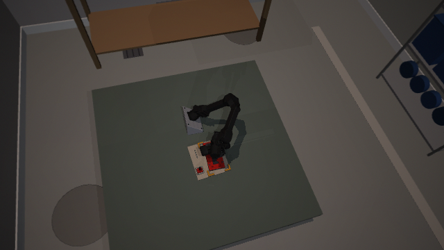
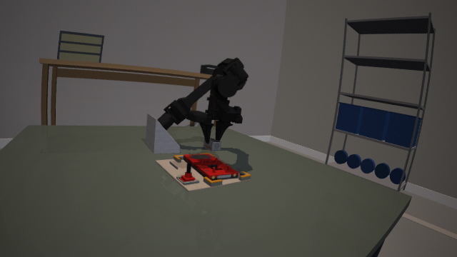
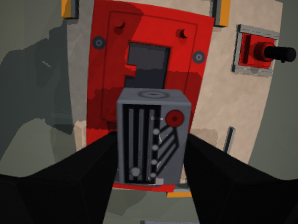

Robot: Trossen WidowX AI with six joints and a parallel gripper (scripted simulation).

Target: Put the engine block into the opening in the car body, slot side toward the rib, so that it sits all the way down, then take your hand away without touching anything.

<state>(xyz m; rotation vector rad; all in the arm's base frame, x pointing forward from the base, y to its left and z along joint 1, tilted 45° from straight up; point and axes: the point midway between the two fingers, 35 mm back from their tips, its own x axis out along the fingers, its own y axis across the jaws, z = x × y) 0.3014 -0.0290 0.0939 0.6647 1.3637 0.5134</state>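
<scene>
Now: the small post 12 cm to the right of my gripper tip, 6 cm below it and 5 cm ahead of it. From my gripper tip the other things lie so: grey engine block: 1 cm below.
</scene>
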